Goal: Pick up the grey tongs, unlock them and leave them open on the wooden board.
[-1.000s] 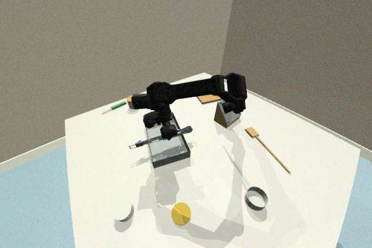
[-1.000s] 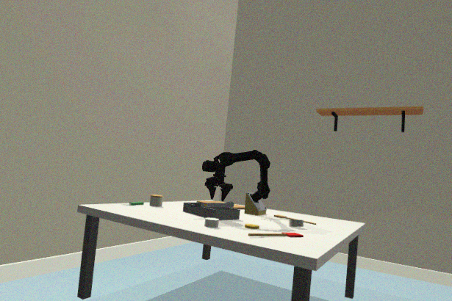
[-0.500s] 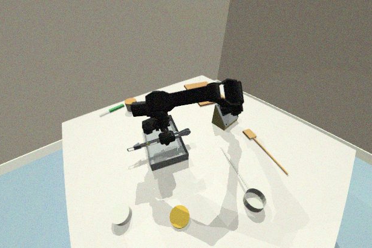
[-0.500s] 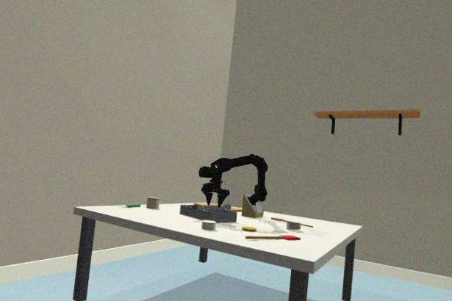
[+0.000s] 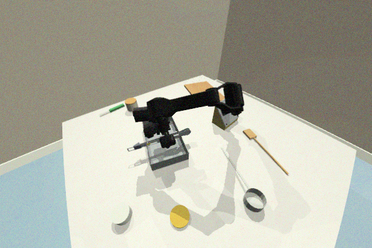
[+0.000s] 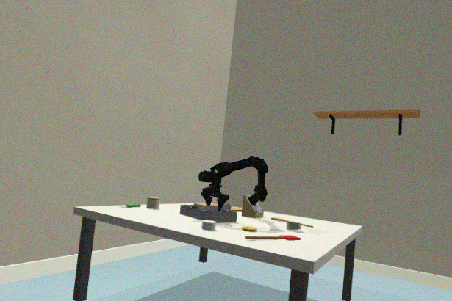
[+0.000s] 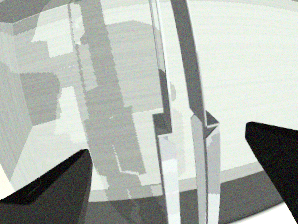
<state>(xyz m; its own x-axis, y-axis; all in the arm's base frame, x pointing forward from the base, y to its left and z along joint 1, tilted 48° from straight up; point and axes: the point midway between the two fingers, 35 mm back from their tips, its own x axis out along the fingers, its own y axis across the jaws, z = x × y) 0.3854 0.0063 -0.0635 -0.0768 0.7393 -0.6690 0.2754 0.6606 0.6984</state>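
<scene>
Now: the grey roasting tin 1 cm behind my gripper tip, 4 cm to the right of it and 2 cm below it. Also, from my gripper tip: white cup 29 cm ahead, 17 cm to the left, 3 cm below; then yellow disc 12 cm ahead, 30 cm to the left, 4 cm below; then yellow lock piece 8 cm ahead, 2 cm to the right, 2 cm above.
</scene>
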